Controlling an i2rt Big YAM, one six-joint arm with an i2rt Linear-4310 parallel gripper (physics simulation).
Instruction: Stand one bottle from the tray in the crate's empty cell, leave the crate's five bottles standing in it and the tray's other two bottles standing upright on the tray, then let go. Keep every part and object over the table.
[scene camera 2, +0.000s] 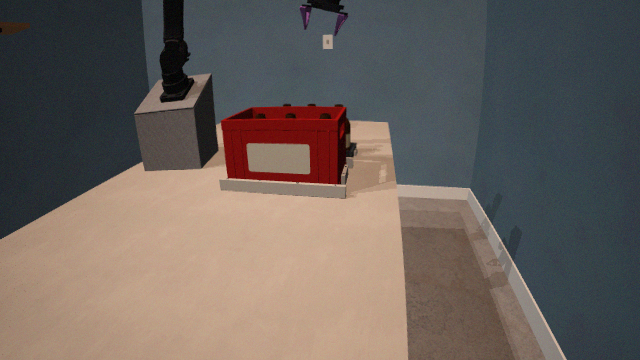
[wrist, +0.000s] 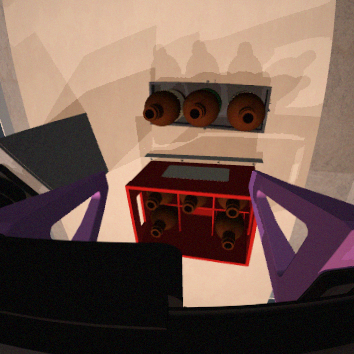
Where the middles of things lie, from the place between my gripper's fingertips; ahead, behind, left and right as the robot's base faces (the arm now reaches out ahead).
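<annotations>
Light grey low rail (scene camera 2: 242, 185): 32 cm to the right of my hand, 11 cm behind it, 38 cm below it.
</annotations>
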